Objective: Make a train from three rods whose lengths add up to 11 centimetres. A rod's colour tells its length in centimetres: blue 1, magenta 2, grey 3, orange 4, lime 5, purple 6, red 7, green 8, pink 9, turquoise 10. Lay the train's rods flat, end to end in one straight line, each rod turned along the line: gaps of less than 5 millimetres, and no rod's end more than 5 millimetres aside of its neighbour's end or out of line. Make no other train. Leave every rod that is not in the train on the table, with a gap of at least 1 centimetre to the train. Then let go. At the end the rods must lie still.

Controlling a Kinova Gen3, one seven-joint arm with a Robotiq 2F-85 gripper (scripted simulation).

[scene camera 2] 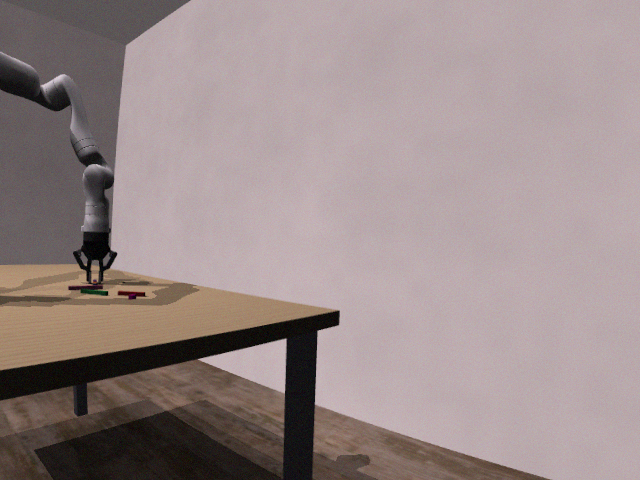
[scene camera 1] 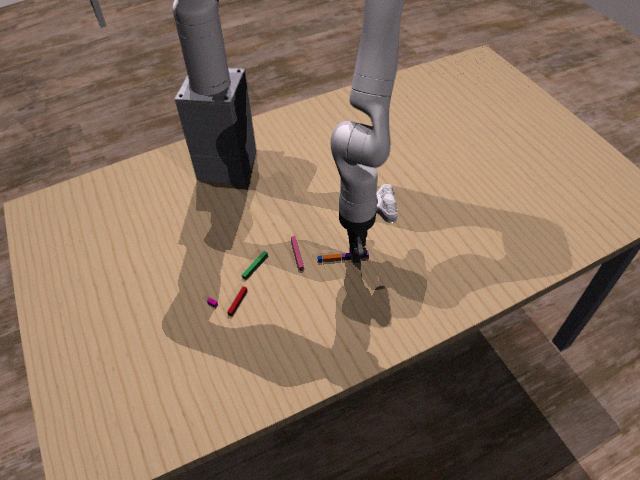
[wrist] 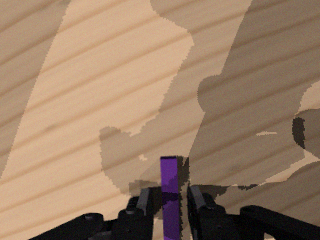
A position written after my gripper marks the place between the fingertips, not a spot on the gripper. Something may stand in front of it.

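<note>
Through scene camera 1 I can see my gripper (scene camera 1: 355,256). The wrist view, too, gives me a sight of my own gripper (wrist: 170,201).
</note>
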